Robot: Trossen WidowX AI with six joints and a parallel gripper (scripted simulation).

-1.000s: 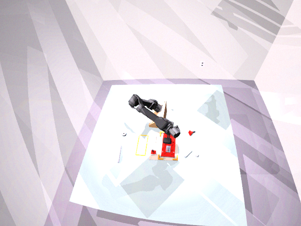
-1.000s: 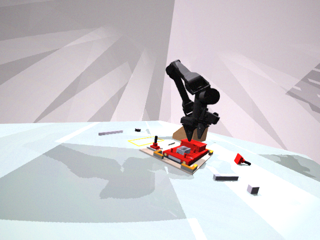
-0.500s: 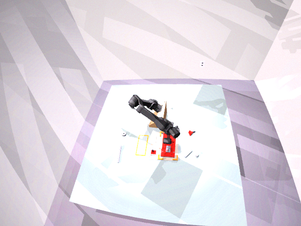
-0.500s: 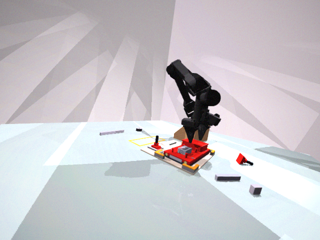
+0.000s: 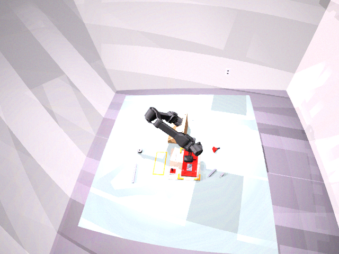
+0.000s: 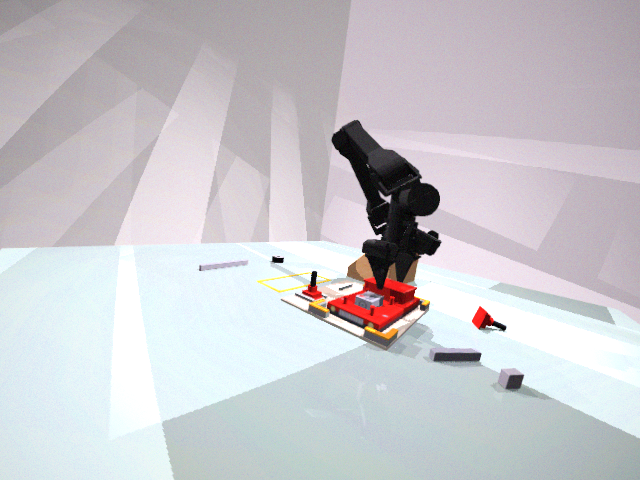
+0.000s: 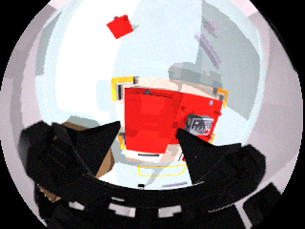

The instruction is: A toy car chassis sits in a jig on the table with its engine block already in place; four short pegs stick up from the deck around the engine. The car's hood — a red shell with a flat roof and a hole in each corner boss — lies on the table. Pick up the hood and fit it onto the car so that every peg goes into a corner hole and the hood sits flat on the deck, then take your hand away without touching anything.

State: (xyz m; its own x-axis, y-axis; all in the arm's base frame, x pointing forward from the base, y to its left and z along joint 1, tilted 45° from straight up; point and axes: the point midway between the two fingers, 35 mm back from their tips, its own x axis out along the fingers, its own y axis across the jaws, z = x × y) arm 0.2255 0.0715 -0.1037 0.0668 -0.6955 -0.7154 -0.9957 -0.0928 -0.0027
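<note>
The red hood lies right at my gripper tip. The rest, counted from my gripper tip: grey bar: 38 cm to the right, 22 cm ahead, 4 cm below; grey engine block: 9 cm ahead, 2 cm to the left, 2 cm below; black tyre: 41 cm to the right, 4 cm below, 3 cm ahead.
</note>
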